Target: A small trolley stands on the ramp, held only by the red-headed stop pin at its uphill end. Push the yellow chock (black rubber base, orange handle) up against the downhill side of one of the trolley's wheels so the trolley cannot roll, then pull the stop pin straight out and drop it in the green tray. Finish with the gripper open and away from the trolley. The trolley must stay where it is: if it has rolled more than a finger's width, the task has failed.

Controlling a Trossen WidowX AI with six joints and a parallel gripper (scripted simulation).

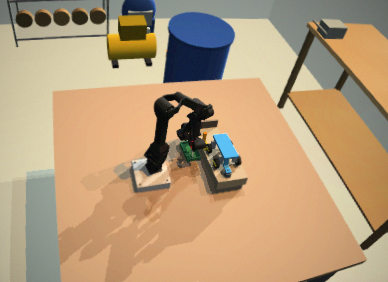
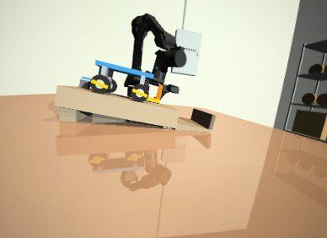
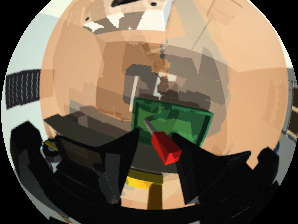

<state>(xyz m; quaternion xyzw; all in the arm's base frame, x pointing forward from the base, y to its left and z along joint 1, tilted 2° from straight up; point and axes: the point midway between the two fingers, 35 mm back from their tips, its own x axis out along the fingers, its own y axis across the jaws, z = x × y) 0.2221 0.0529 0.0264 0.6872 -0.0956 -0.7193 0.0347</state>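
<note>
Now: the red-headed stop pin right at my gripper tip. From my gripper tip the other things lie so: yellow chock 60 mm ahead, 10 mm to the right, 40 mm above; blue-decked trolley 100 mm ahead, 120 mm to the right, 70 mm above.
</note>
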